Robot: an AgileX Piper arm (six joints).
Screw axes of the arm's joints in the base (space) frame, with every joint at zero. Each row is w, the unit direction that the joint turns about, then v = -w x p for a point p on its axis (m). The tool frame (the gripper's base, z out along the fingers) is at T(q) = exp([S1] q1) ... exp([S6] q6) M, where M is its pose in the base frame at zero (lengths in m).
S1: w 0 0 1 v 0 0 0
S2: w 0 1 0 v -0.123 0 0
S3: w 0 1 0 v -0.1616 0 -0.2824
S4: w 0.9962 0 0.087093 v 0 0.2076 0
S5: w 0 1 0 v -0.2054 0 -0.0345
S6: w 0.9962 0 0.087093 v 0 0.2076 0
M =
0.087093 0 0.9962 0.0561
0 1 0 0
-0.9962 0 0.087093 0.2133
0 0 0 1
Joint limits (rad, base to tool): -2.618..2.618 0..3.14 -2.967..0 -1.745..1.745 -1.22..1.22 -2.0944..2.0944
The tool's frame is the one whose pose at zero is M.
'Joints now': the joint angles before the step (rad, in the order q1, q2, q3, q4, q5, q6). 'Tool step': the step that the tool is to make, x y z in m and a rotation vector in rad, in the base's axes. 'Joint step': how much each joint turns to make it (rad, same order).
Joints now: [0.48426 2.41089 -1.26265 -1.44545 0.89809 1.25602]
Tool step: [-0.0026 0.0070 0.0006 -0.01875 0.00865 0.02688]
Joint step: [0.01994 -0.00011 -0.00003 0.00019 0.00946 -0.01986]
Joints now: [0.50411 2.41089 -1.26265 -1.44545 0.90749 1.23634]
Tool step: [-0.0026 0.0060 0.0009 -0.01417 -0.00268 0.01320]
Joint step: [0.01846 -0.00007 0.00010 0.00004 0.01495 -0.00346]
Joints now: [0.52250 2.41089 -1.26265 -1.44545 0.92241 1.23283]
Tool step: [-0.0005 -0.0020 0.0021 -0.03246 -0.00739 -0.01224]
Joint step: [0.00098 0.00004 0.00017 -0.00015 0.03515 -0.00650]
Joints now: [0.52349 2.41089 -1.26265 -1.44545 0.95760 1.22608]
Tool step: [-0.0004 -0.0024 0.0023 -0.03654 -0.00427 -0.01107]
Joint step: [-0.00010 -0.00006 0.00003 -0.00005 0.03639 -0.01223]
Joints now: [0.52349 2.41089 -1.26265 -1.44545 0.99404 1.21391]
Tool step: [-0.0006 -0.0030 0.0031 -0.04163 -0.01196 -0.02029]
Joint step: [-0.00012 -0.00003 -0.00011 -0.00002 0.04749 -0.00551]
